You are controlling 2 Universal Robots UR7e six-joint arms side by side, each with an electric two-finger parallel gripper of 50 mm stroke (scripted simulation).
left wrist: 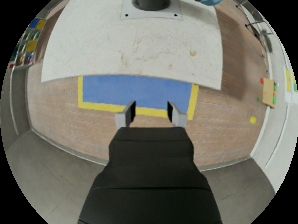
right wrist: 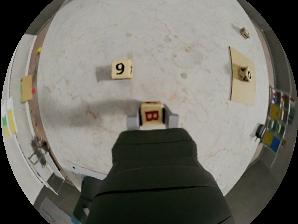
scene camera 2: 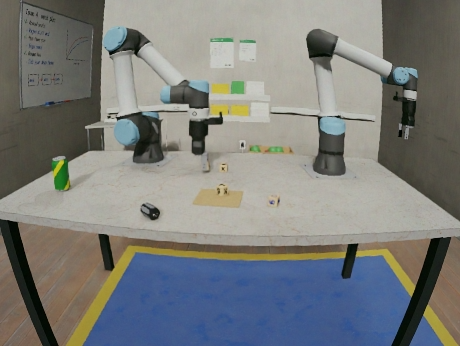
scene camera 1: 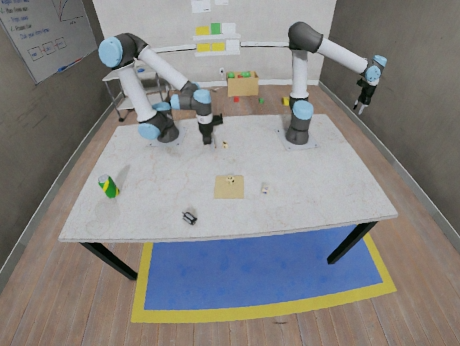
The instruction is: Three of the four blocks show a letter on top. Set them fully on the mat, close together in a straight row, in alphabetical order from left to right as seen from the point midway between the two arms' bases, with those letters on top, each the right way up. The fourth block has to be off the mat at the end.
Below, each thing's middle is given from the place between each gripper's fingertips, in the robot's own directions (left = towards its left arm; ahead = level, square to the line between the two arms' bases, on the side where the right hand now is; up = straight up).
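Right hand: 4 cm above tan mat (right wrist: 244,93), 25 cm short of it, 11 cm right of it.
Left gripper: 18 cm above tan mat, 51 cm short of it, 80 cm left of it. By its middle, the tan mat is nearer to my right hand than to my left gripper.
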